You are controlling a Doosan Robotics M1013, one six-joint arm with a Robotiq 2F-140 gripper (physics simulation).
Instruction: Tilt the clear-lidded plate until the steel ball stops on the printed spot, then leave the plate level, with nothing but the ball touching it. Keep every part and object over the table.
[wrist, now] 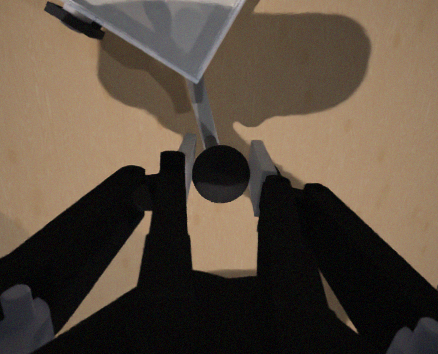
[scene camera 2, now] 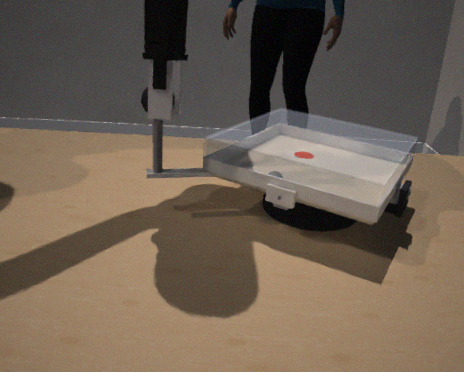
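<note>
The white plate (scene camera 2: 332,197) (wrist: 185,55) stands under its clear lid (scene camera 2: 350,129) on a round black base (scene camera 2: 310,219). It looks tilted; the exact slope is hard to judge. The steel ball (scene camera 2: 275,175) lies by the near wall, off the red printed spot (scene camera 2: 304,155). A grey bar (scene camera 2: 185,173) (wrist: 204,117) runs from the plate's left corner to an upright post (scene camera 2: 157,145), topped by a dark round knob (scene camera 2: 145,100) (wrist: 221,182). My gripper (scene camera 2: 161,100) (wrist: 222,154) is shut on this knob, its pads at either side. The ball does not show in the wrist view.
A black fitting (scene camera 2: 400,200) (wrist: 75,21) sticks out from another side of the plate. A small white block (scene camera 2: 280,196) is on its near wall. The wooden table (scene camera 2: 200,340) (wrist: 395,225) extends around them, with broad shadows. A person (scene camera 2: 285,55) stands beyond the far edge.
</note>
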